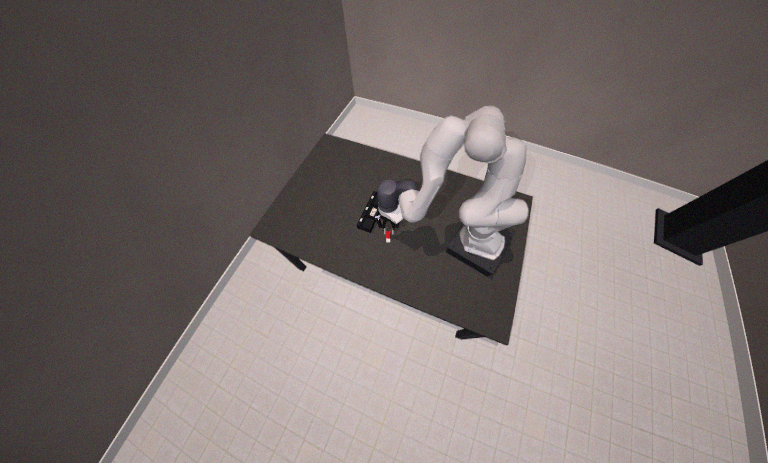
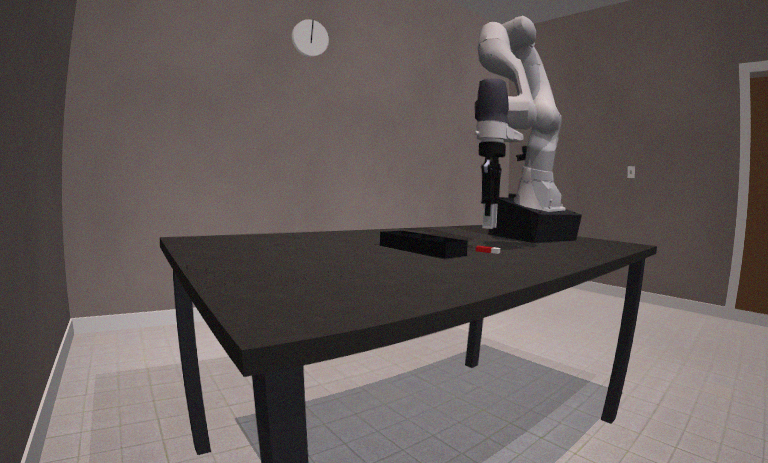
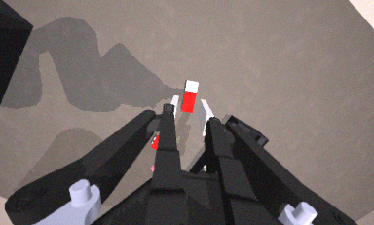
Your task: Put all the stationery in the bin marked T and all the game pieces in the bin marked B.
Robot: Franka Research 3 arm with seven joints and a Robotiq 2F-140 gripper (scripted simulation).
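My gripper is now 9 cm above the red-and-white eraser and 1 cm to the right of it. Also, from my hand: pink block: 19 cm to the right, 9 cm below, 8 cm ahead; then black bin row: 17 cm ahead, 8 cm to the right, 8 cm below.
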